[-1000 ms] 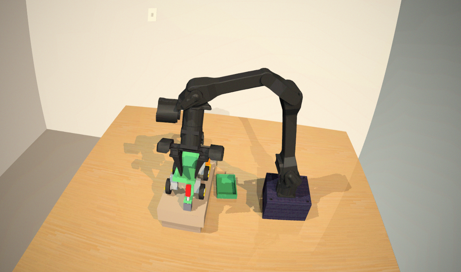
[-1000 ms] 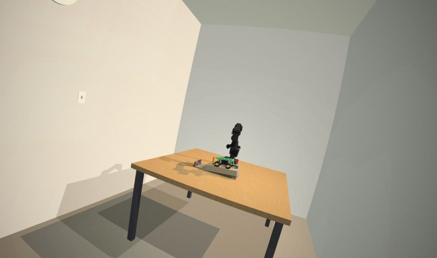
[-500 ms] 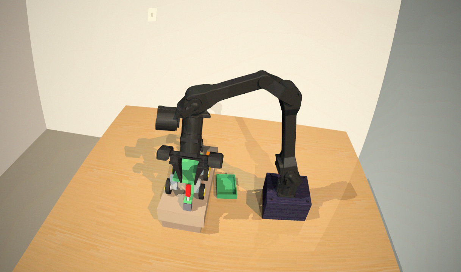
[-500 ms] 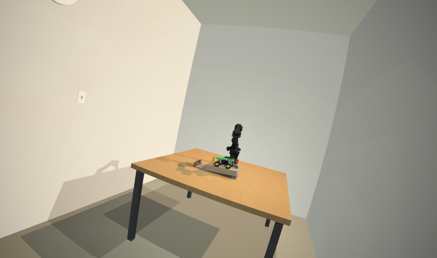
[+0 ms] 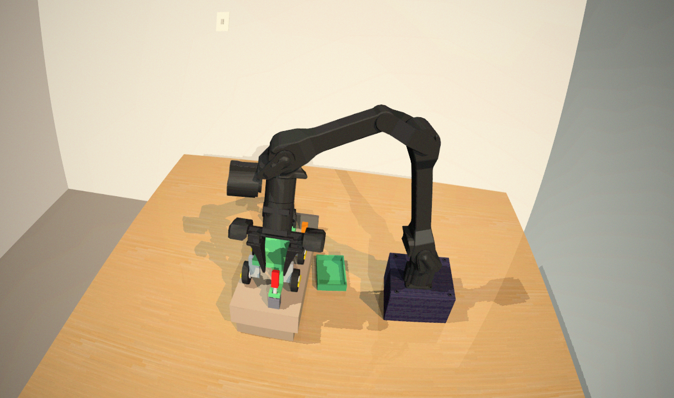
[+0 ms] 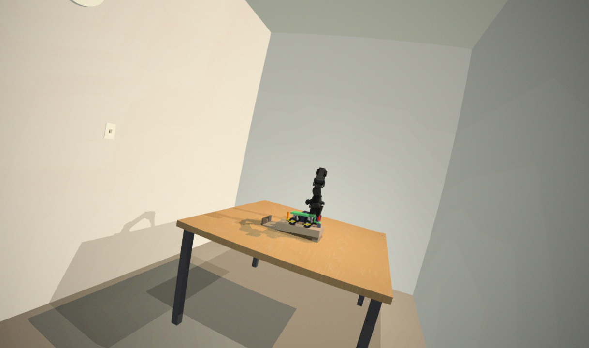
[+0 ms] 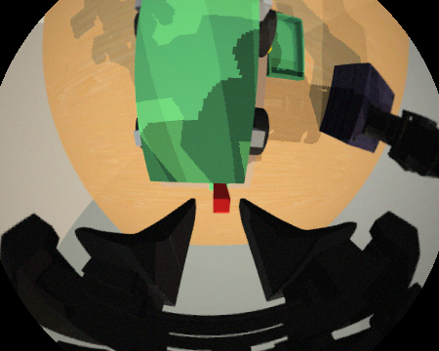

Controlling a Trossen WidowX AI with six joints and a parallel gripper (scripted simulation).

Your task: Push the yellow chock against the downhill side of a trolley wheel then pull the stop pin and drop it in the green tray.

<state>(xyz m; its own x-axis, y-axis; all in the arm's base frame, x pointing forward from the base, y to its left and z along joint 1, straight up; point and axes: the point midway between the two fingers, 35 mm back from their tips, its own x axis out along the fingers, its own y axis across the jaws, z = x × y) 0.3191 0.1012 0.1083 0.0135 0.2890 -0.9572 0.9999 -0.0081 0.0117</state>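
Now: the red-headed stop pin 1 cm to the left of my gripper tip and 3 cm below it. Round my gripper tip: green tray: 11 cm behind, 20 cm to the right, 17 cm below; yellow chock: 4 cm behind, 21 cm to the right, 8 cm below; green-topped trolley: 2 cm ahead, 10 cm to the right, 5 cm below.
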